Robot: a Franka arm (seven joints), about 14 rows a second.
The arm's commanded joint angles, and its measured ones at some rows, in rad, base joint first. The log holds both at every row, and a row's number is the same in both.
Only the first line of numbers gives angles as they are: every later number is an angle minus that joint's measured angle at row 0.
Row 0, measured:
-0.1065 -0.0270 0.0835 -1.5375 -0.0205 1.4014 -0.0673
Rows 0 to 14, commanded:
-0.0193 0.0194 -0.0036 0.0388 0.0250 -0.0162 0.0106
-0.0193 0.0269 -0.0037 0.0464 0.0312 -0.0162 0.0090
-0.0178 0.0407 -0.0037 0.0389 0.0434 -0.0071 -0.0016
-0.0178 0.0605 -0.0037 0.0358 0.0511 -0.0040 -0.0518
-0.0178 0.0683 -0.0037 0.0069 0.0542 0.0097 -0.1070
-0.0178 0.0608 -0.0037 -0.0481 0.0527 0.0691 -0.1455
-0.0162 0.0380 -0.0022 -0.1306 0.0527 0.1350 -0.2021
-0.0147 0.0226 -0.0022 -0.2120 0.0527 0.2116 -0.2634
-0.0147 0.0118 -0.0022 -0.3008 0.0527 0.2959 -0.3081
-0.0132 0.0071 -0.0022 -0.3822 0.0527 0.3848 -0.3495
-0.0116 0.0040 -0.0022 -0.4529 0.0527 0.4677 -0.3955
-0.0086 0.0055 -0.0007 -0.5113 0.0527 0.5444 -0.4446
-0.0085 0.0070 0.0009 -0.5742 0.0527 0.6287 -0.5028
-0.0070 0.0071 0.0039 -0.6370 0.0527 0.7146 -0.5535
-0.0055 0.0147 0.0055 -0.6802 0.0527 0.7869 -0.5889
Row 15, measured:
-0.0064 0.0584 0.0012 -0.5609 0.0382 0.6685 -0.5025
